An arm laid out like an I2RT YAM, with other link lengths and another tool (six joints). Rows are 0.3 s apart.
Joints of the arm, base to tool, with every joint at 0 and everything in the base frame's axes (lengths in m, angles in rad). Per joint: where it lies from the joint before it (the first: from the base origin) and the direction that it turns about. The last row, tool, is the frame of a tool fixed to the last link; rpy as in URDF.
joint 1: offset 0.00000 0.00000 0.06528 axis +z
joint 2: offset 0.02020 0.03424 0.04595 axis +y
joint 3: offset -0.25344 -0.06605 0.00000 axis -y
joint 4: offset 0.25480 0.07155 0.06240 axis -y
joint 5: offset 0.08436 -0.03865 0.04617 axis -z
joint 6: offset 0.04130 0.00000 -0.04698 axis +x
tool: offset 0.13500 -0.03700 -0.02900 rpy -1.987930 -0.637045 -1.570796
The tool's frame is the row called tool.
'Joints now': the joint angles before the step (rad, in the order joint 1, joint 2, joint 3, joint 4, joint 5, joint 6). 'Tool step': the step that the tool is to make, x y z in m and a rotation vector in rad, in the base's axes. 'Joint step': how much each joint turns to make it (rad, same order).
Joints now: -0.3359, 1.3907, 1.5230, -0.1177, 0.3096, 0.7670
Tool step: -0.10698, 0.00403, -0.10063, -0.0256, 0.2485, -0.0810
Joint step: -0.0565, -0.3800, -0.4688, -0.0972, 0.0335, -0.1160
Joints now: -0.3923, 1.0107, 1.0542, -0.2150, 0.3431, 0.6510
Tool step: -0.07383, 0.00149, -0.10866, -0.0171, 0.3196, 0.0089
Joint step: -0.0900, -0.2216, -0.3216, -0.1266, -0.0518, -0.1809
